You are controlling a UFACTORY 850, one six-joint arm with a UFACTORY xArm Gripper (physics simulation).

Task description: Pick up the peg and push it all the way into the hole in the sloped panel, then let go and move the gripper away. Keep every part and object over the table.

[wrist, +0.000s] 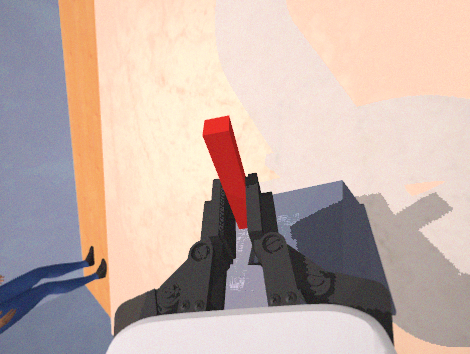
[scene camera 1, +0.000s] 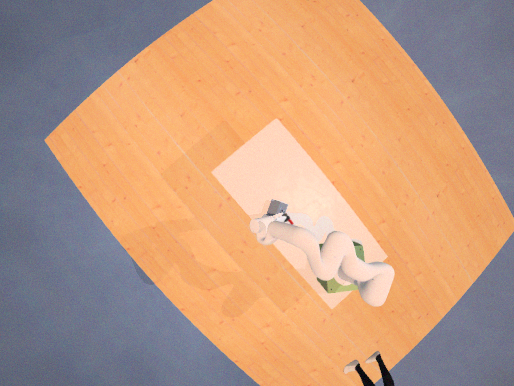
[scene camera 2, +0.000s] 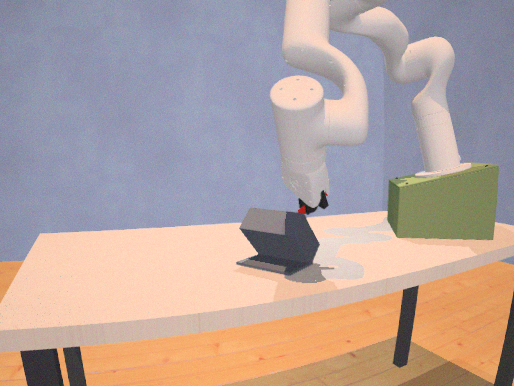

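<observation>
The red peg (scene camera 1: 291, 221) (scene camera 2: 302, 210) (wrist: 226, 167) is held between my black fingers. My gripper (scene camera 1: 286, 218) (scene camera 2: 313, 204) (wrist: 239, 190) is shut on it. The peg lies slantwise across the fingers. Its near end stands out past the fingertips in the wrist view, and its far end shows between the fingers against the panel block. The dark grey block with the sloped panel (scene camera 1: 277, 206) (scene camera 2: 282, 242) (wrist: 327, 230) stands on the table, with the gripper close above its upper edge in scene camera 2. The hole does not show; contact between peg and panel cannot be told.
The green block (scene camera 1: 359, 250) (scene camera 2: 445, 210) under the arm's base stands on the table (scene camera 1: 270, 155) (scene camera 2: 125, 275) (wrist: 150, 125). A long table edge runs along the left of the wrist view. A person's legs (wrist: 50, 275) show beyond it on the floor.
</observation>
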